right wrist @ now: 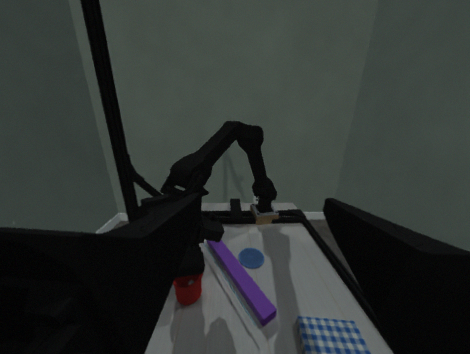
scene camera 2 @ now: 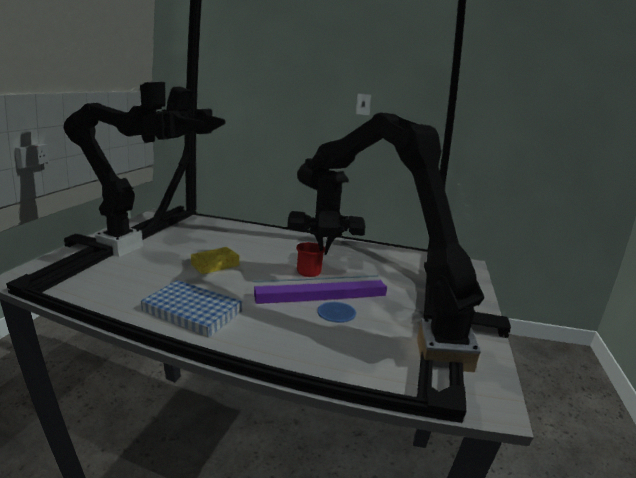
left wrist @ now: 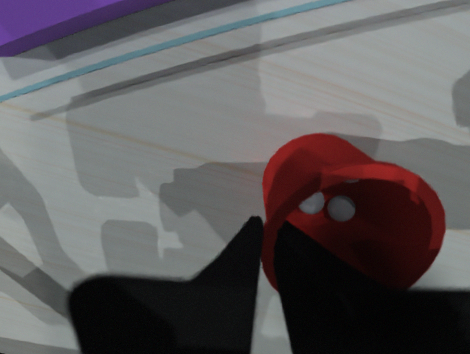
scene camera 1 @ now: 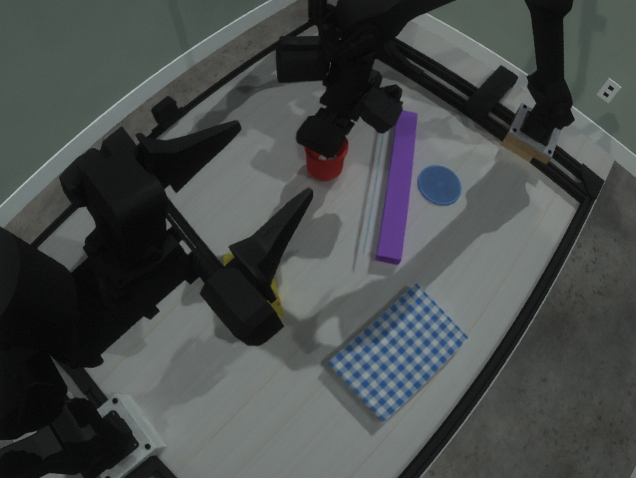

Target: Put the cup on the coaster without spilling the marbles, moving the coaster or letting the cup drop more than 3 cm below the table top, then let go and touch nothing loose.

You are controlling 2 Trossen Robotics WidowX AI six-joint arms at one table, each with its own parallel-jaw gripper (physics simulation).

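Seen in the pictures: left gripper, fingertip midpoint: (scene camera 2: 323,253) (left wrist: 265,226); right gripper, fingertip midpoint: (right wrist: 261,201) (scene camera 2: 214,122) (scene camera 1: 273,155); left arm's base, origin of the base link: (right wrist: 264,208) (scene camera 2: 450,334) (scene camera 1: 536,128); right arm's base, origin of the base link: (scene camera 2: 118,232) (scene camera 1: 111,439).
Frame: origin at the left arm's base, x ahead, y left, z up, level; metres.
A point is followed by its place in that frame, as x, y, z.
The red cup (scene camera 1: 324,167) {0.333, -0.293, 0.000} (scene camera 2: 309,261) {0.303, -0.277, -0.003} (left wrist: 310,155) {0.289, -0.282, -0.010} (right wrist: 188,292) {0.338, -0.305, 0.000} stands on the table and holds pale marbles (left wrist: 341,208) {0.321, -0.315, -0.025}. My left gripper (scene camera 2: 324,252) {0.272, -0.312, 0.007} (left wrist: 265,226) {0.272, -0.312, 0.007} points down and is shut on the cup's wall, one finger inside and one outside; its body hides part of the cup in scene camera 1. The blue round coaster (scene camera 1: 439,185) {0.222, -0.120, -0.043} (scene camera 2: 336,311) {0.219, -0.117, -0.044} (right wrist: 251,258) {0.225, -0.121, -0.043} lies flat, apart from the cup, beyond the purple bar. My right gripper (scene camera 1: 274,158) {0.531, -0.220, 0.326} (scene camera 2: 221,122) {0.531, -0.220, 0.326} is open and empty, high above the table.
A long purple bar (scene camera 1: 397,190) {0.290, -0.176, -0.021} (scene camera 2: 318,292) {0.265, -0.162, -0.027} (left wrist: 60,22) {0.172, -0.241, -0.021} (right wrist: 245,285) {0.328, -0.167, -0.021} and a thin clear strip with a teal edge (left wrist: 175,48) {0.217, -0.245, -0.047} lie between cup and coaster. A blue checkered block (scene camera 1: 398,352) {0.522, -0.042, -0.022} (scene camera 2: 190,307) {0.507, -0.015, -0.022} (right wrist: 332,337) {0.463, -0.025, -0.022} and a yellow block (scene camera 2: 215,260) {0.538, -0.245, -0.018} also lie on the table.
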